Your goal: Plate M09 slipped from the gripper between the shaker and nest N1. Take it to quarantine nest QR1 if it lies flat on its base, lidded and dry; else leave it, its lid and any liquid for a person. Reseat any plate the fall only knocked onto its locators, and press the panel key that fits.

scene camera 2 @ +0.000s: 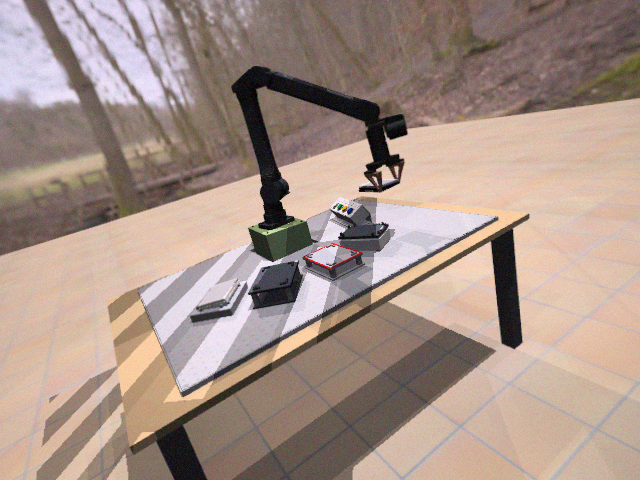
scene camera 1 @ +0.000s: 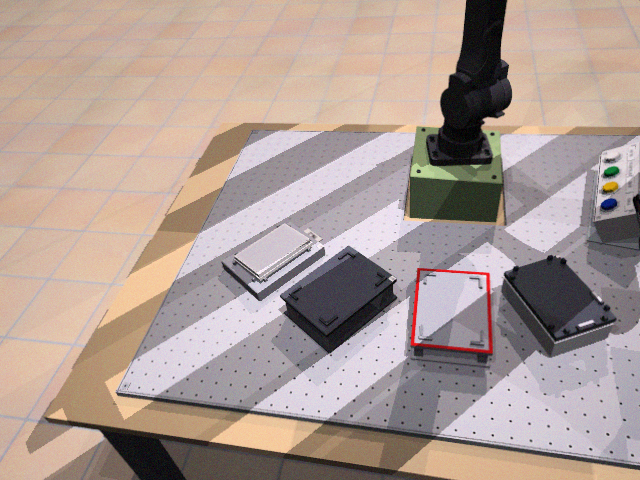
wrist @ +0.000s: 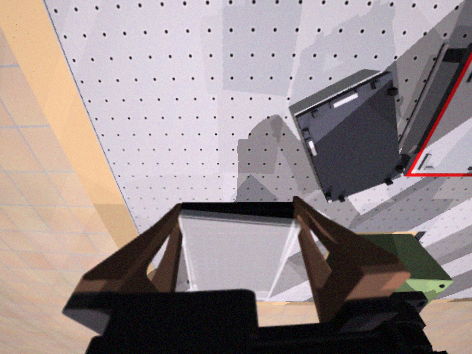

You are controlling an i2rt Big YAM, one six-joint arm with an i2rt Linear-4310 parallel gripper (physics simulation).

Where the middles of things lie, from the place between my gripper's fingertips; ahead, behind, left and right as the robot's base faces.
I see the well plate with pink wells (wrist: 269, 209) 60 mm behind my hand and 10 mm to the left of it. From my hand the other things lie so: dark station (scene camera 1: 560, 310) (30 mm behind, 140 mm to the right, 120 mm below).
